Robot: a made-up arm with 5 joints.
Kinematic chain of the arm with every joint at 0, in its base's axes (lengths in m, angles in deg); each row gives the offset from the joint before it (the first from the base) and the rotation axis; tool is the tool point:
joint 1: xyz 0 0 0.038 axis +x
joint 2: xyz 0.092 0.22 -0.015 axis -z
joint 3: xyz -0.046 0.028 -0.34 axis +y
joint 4: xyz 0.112 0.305 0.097 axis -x
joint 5: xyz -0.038 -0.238 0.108 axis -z
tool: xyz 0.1 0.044 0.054
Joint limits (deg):
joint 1: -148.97..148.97
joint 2: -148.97..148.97
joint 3: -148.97..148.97
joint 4: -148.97..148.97
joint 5: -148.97..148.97
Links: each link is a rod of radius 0.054 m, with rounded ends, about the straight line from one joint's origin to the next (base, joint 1, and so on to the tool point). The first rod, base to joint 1, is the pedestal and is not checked.
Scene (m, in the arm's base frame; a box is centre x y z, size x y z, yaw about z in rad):
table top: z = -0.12
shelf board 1: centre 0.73 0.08 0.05 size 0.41 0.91 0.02 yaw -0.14
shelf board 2: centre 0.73 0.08 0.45 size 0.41 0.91 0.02 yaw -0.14
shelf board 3: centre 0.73 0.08 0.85 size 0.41 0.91 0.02 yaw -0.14
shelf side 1: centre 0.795 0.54 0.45 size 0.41 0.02 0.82 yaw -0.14
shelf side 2: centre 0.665 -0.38 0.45 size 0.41 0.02 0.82 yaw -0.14
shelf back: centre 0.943 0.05 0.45 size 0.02 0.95 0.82 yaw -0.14
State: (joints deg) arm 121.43 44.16 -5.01 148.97 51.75
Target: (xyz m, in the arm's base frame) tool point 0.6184 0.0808 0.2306
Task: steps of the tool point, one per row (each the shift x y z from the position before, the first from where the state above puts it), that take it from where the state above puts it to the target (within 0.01 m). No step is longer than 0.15 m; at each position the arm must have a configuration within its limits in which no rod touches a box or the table.
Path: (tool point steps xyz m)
1: -0.0409 -0.0124 0.0065
2: -0.0556 -0.0033 0.0072
3: -0.0670 0.0082 0.0041
4: -0.0745 0.0203 -0.0033
5: -0.0771 0.0316 -0.0145
6: 0.0325 0.0845 -0.1008
7: 0.0076 0.0611 -0.1160
8: -0.0166 0.0380 -0.1208
9: -0.0368 0.0191 -0.1178
10: 0.0792 -0.0373 0.0200
11: 0.0821 -0.0233 0.0001
12: 0.0788 -0.0027 -0.0106
13: 0.0697 0.0197 -0.0095

